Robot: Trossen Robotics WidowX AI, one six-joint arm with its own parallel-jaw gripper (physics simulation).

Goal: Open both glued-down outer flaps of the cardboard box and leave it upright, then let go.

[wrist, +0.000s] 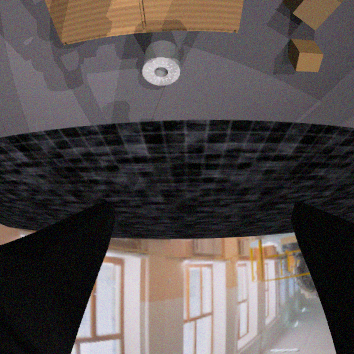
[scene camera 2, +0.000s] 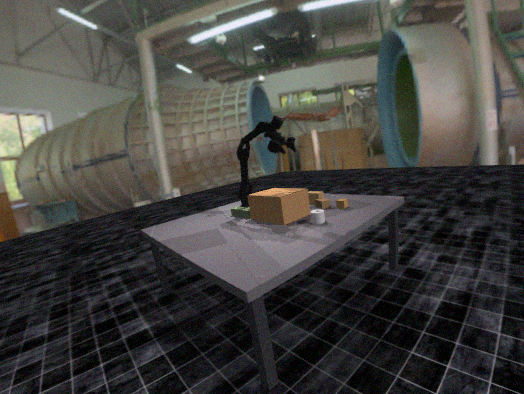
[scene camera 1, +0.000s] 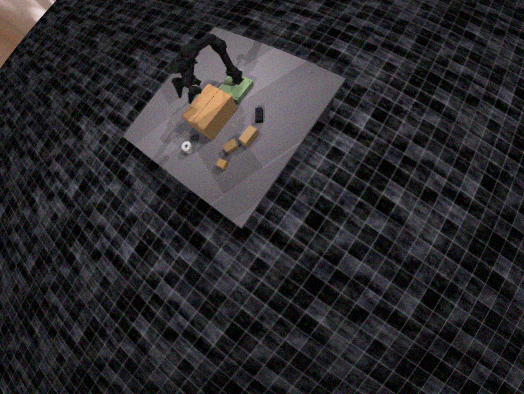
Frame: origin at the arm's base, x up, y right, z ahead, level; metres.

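Seen in the pictures: gripper, fingertip midpoint: point(wrist: 206, 212) point(scene camera 2: 290, 152) point(scene camera 1: 184, 100); arm's base at its link origin: point(scene camera 2: 246, 205) point(scene camera 1: 238, 80).
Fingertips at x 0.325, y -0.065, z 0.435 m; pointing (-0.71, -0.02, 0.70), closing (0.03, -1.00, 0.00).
Observation:
Pixels of each thing's top centre, then the offset from my fingertips to it. "*": a spot on its surface instead. Level surfaces: height alone.
- cardboard box at its top centre: point(scene camera 2: 276, 191) point(scene camera 1: 205, 105) dx -0.219, dy +0.052, dz -0.108 m
- table at its surface level: dx -0.376 m
- left flap at a spot on its surface: point(wrist: 100, 20) * dx -0.220, dy +0.101, dz +0.015 m
- right flap at a spot on its surface: point(wrist: 205, 12) * dx -0.220, dy -0.018, dz +0.014 m
- white roll at its top centre: point(wrist: 160, 71) point(scene camera 2: 317, 211) point(scene camera 1: 186, 145) dx -0.315, dy +0.047, dz +0.185 m
- black item at its top centre: point(scene camera 1: 258, 113) dx -0.343, dy -0.234, dz -0.289 m
The cardboard box point(scene camera 1: 210, 112) point(scene camera 2: 270, 207) point(wrist: 190, 17) stands upright on the table point(scene camera 1: 300, 100) point(scene camera 2: 180, 240) point(wrist: 230, 90). Its top is closed, with two flaps lying flat on either side of a narrow central seam. In the wrist view the ends of the left flap point(wrist: 100, 20) and the right flap point(wrist: 205, 12) show at the top edge. My gripper point(scene camera 1: 186, 92) point(scene camera 2: 284, 145) point(wrist: 206, 212) is open and empty. It hangs well above the box in scene camera 2, touching nothing. The glue and the box's inside do not show.
A white roll point(scene camera 1: 183, 148) point(scene camera 2: 317, 218) point(wrist: 161, 49) stands near the box. Small cardboard blocks point(scene camera 1: 248, 135) point(scene camera 2: 342, 203) point(wrist: 307, 60) and a black item point(scene camera 1: 259, 115) are on the table. The green base point(scene camera 1: 242, 90) point(scene camera 2: 240, 212) sits under the arm, beside the box.

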